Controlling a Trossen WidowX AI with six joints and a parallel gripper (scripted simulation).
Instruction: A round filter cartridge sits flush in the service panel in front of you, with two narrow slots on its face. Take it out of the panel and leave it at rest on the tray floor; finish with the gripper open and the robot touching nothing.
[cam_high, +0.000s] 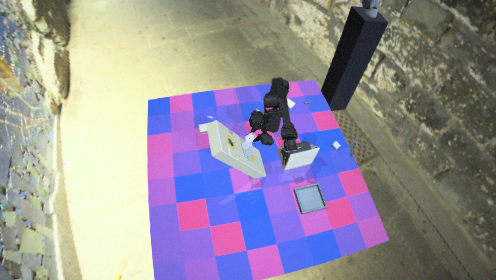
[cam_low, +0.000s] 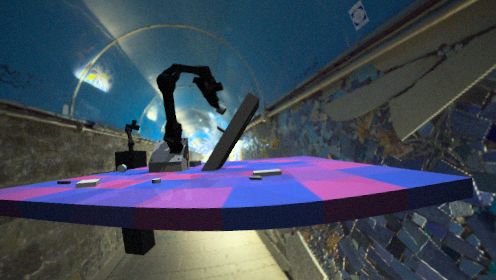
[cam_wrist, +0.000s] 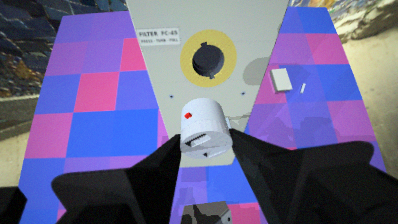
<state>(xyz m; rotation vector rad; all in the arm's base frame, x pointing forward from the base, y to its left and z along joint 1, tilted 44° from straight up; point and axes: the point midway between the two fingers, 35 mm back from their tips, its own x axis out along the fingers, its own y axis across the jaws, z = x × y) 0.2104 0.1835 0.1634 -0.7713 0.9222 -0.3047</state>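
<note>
Right now my gripper tip is 310 mm past the grey tray, 260 mm to the right of it and 300 mm above it. Round my gripper tip: round filter cartridge (right at my gripper tip).
</note>
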